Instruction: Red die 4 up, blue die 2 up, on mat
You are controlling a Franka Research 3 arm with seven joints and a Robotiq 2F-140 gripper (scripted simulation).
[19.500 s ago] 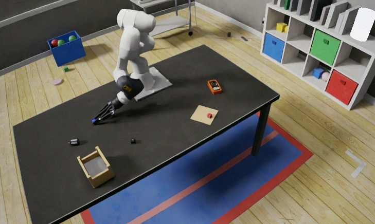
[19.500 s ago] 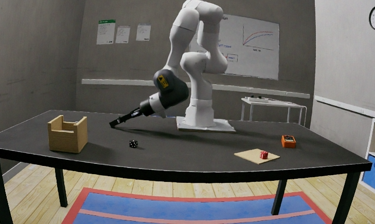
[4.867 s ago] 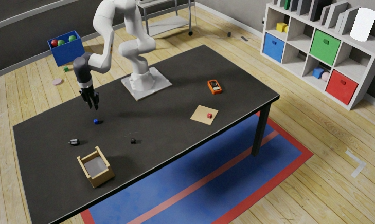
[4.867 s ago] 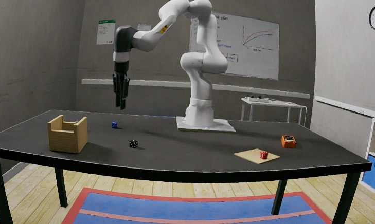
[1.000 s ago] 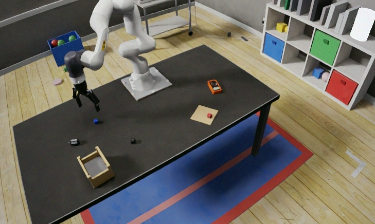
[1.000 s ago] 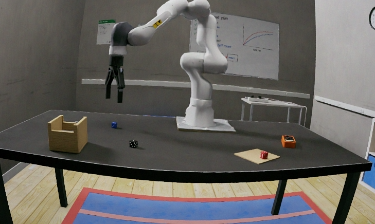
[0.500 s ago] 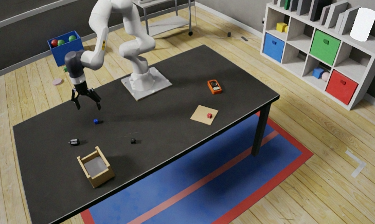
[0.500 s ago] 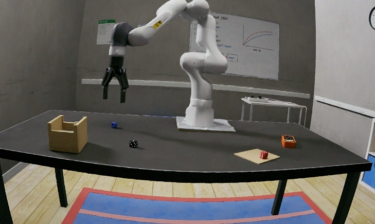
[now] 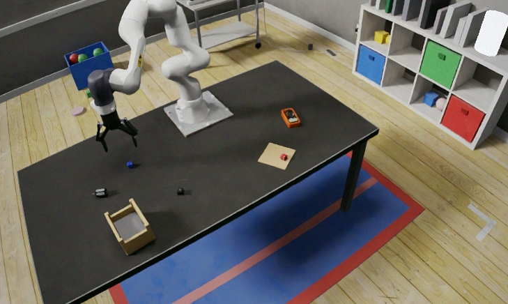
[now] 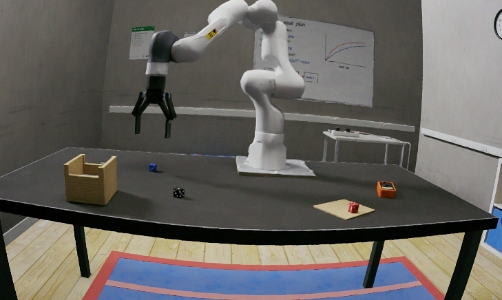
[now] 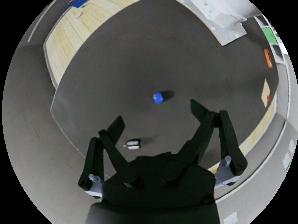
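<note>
Now: hand 130 mm above the blue die and 10 mm to the right of it. The rest, counted from my hand: dark object: 180 mm to the right, 130 mm below, 90 mm ahead; then black die: 300 mm ahead, 160 mm to the left, 130 mm below; then wooden box: 390 mm ahead, 110 mm to the right, 90 mm below.
</note>
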